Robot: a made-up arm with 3 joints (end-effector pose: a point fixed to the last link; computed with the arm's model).
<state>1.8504 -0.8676 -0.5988</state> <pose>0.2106 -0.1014 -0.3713 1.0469 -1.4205 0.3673</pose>
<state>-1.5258 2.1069 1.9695</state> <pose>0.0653 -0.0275 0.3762 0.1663 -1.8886 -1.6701</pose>
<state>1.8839 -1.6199 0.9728</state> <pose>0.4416 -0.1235 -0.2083 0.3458 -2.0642 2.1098</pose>
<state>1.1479 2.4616 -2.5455</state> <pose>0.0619 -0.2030 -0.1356 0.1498 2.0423 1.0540</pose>
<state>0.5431 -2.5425 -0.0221</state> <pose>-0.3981 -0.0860 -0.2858 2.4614 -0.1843 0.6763</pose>
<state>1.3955 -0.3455 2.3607</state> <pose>0.1248 -0.2877 -0.1082 -1.5080 -1.0220 2.0855</pose>
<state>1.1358 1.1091 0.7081</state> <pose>-0.2584 -0.2181 -0.3007 -1.2468 -0.5964 -0.0372</pose>
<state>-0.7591 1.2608 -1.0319</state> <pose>-0.4910 -0.1008 0.2842 -1.3581 -0.0213 -0.3923</pose>
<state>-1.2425 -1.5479 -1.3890</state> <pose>-0.0936 -0.1306 0.5171 0.4796 1.9249 -1.9282</pose>
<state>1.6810 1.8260 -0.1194</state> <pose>0.1274 -0.1260 -0.4225 -1.2811 -1.2461 -1.5708</pose>
